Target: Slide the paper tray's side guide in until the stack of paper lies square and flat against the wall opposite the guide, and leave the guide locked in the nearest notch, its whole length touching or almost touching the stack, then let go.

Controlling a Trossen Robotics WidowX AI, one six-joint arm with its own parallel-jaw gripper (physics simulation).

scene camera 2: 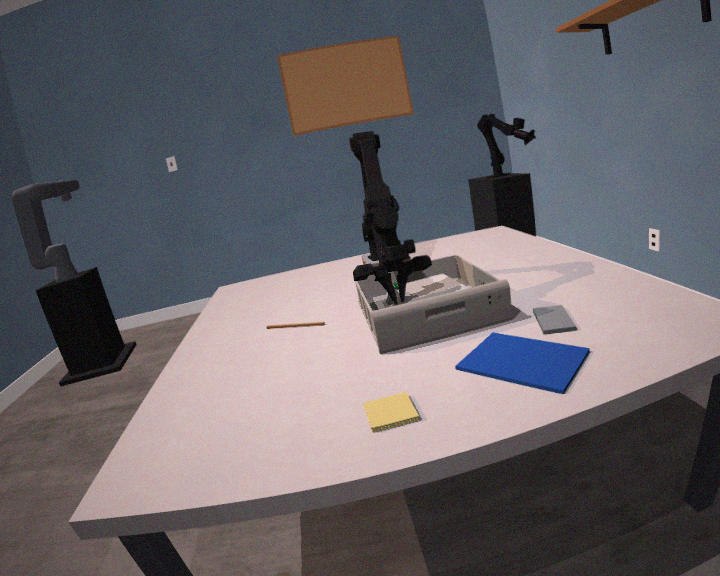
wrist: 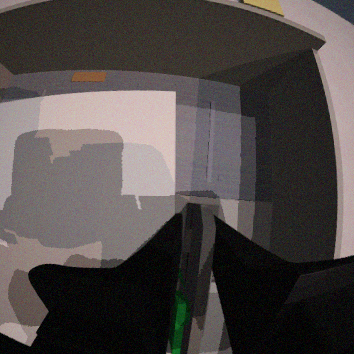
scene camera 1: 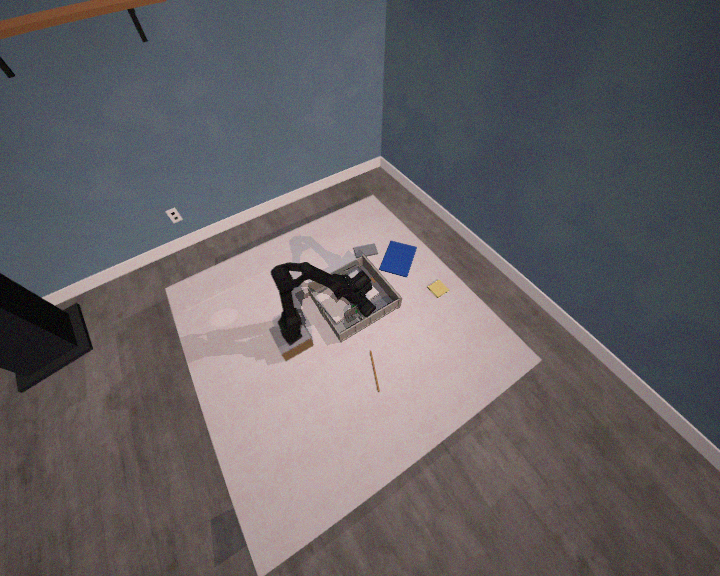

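Observation:
The grey paper tray stands on the table. The white paper stack lies inside, partly in the arm's shadow. In the wrist view its right edge is straight and runs close beside the side guide; a narrow strip may separate them, I cannot tell. The wall opposite the guide is out of the wrist view. The grey side guide stands upright between my fingertips, with a green part low between the fingers. My gripper reaches down into the tray, narrowly shut on the guide.
On the table lie a blue folder or book, a grey flat block, a yellow notepad and a pencil. The tray's walls rise around the gripper.

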